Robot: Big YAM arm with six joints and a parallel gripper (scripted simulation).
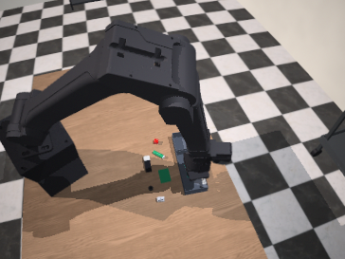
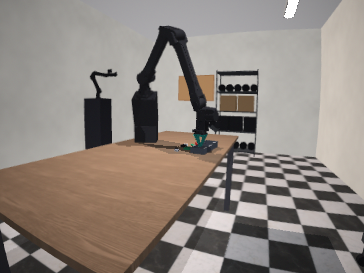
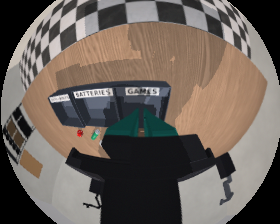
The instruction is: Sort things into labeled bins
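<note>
Right now my hand is 20 mm short of the bin row, 80 mm to the right of it and 20 mm above it. Round my hand: small white piece 130 mm behind, 10 mm to the right, 40 mm below; small black piece 150 mm behind, 50 mm to the left, 40 mm below; flat green square 90 mm behind, 70 mm to the left, 40 mm below.
</note>
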